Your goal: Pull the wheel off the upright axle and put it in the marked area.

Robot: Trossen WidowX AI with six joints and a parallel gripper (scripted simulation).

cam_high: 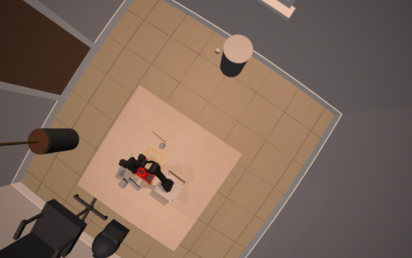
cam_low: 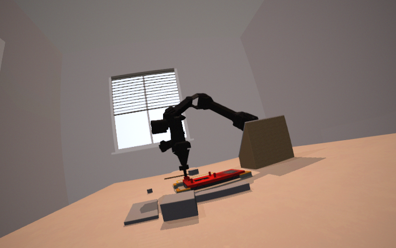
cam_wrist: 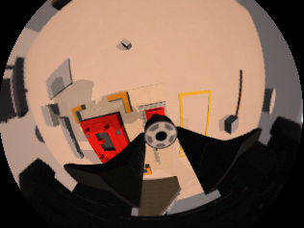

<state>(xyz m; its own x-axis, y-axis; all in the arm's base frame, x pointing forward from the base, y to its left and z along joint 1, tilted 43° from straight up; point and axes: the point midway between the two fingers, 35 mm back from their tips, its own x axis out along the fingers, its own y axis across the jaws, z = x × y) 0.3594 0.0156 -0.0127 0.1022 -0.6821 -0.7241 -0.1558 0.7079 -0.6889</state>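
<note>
My gripper tip is now 240 mm to the left of the grey cube, 50 mm above it and 30 mm past it. Round my gripper tip: black wheel right at my gripper tip.
</note>
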